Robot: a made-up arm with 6 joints.
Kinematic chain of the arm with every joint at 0, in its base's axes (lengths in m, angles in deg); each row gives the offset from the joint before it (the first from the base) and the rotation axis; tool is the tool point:
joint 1: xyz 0 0 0.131 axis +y
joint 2: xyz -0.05 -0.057 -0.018 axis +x
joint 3: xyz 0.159 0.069 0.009 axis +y
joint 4: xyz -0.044 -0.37 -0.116 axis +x
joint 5: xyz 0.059 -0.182 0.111 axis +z
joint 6: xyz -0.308 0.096 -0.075 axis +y
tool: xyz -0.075 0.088 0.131
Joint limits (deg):
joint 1: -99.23..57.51
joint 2: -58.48..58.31
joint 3: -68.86..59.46
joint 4: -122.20..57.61
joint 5: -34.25..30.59
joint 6: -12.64..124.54
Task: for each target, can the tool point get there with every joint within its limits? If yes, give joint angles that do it. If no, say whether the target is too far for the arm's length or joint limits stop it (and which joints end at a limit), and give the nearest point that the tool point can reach.
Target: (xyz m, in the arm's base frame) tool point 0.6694 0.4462 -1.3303
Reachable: no: too far | nearest point 0.3149 0.0604 -0.5565 | short by 0.934 m
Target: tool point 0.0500 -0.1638 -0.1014
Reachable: yes | joints -20.38 42.83 2.00 -71.97 -2.39 104.43
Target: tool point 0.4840 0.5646 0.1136
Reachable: no: joint limits stop it (at a limit: joint 2, joint 3, joint 4, joint 6) | nearest point 0.3734 0.2369 0.1176 | short by 0.346 m
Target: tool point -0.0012 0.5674 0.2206
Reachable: no: joint limits stop it (at a limit: joint 2, joint 3, joint 5, joint 6) | nearest point -0.0034 0.2425 0.3846 | short by 0.364 m
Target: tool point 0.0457 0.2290 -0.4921
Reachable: no: joint limits stop it (at a limit: joint 2, joint 3, joint 4, joint 6) | nearest point 0.0382 0.1370 -0.3893 | short by 0.138 m
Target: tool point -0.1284 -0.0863 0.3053
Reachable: yes | joints -21.39 -30.20 39.69 -16.17 -21.51 16.16
